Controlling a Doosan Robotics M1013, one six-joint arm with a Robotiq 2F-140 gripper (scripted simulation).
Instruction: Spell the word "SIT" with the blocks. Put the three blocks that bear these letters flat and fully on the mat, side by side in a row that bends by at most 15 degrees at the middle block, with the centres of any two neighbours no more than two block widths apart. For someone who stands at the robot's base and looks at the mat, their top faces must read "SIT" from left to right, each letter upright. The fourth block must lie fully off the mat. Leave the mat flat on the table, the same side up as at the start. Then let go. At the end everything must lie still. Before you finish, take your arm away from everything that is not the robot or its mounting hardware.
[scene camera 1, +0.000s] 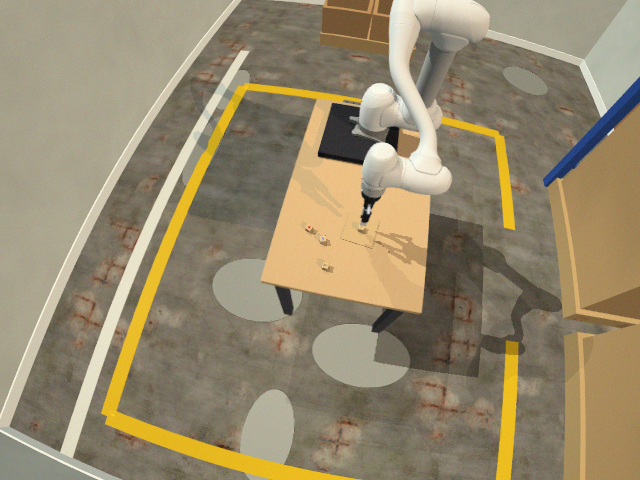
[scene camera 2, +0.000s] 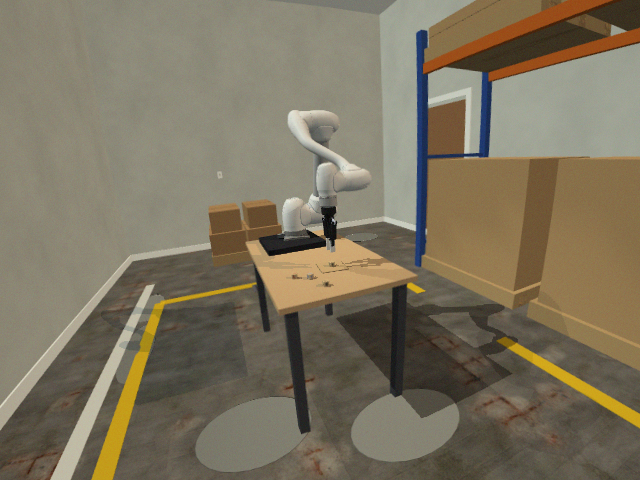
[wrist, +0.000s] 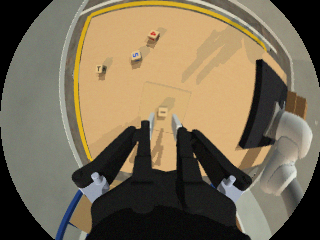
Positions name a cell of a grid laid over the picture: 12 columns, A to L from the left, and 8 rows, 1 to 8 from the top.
Observation:
I see my gripper (wrist: G4) and a tan mat (scene camera 1: G4).
The tan mat also shows in the wrist view (wrist: F4).

